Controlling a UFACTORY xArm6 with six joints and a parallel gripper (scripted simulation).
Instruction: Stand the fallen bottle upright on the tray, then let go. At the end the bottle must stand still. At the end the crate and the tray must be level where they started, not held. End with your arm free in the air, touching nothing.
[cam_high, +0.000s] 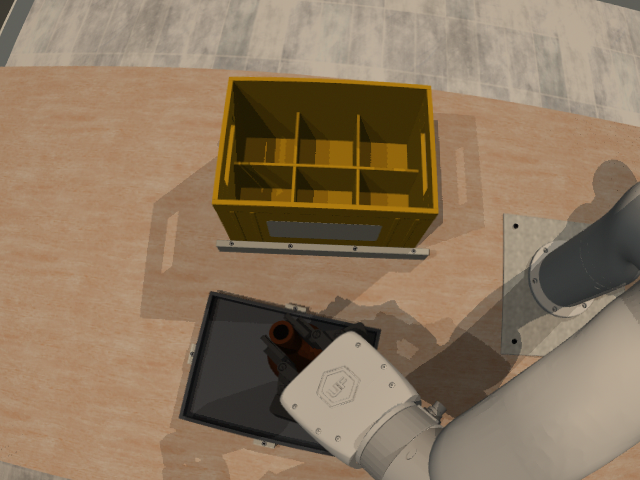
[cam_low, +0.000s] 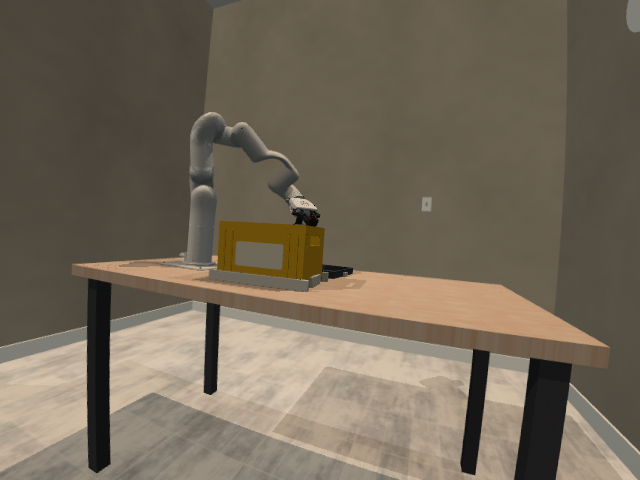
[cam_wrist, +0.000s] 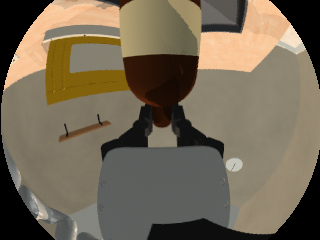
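Right now the brown bottle is 60 mm below my hand, 10 mm to the left of it and 10 mm behind it. Also, from my hand: yellow crate: 250 mm to the right, 120 mm below, 60 mm behind; dark tray: 190 mm below, 30 mm to the left, 20 mm ahead.
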